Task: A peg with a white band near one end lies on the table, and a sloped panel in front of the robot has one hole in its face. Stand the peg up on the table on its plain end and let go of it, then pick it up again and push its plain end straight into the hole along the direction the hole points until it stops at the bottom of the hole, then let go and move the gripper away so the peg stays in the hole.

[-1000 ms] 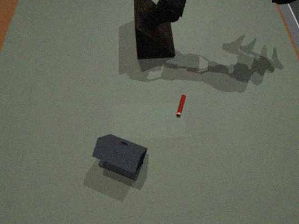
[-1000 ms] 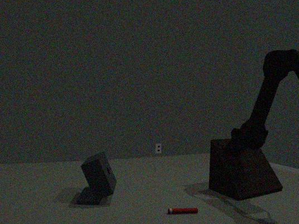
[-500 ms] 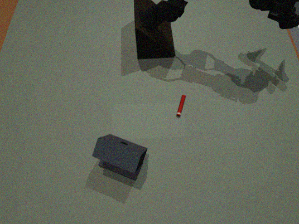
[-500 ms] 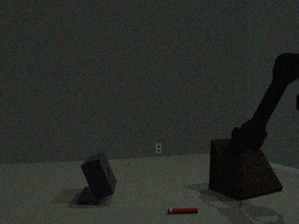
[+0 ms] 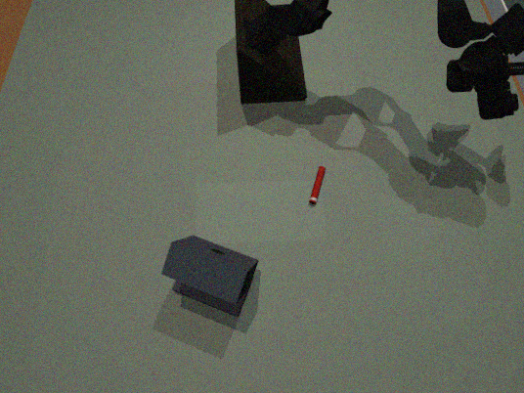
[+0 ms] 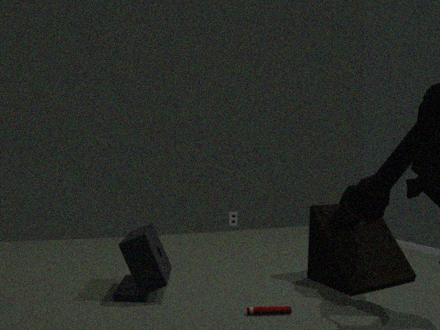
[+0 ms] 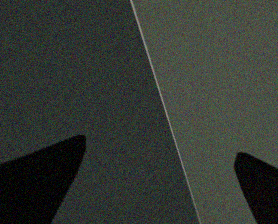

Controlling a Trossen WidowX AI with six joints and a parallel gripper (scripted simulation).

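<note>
Right now the red peg is 12 cm ahead of my gripper tip, 42 cm to the right of it and 13 cm below it. Also, from my gripper tip: sloped panel: 25 cm ahead, 63 cm to the right, 6 cm below.
</note>
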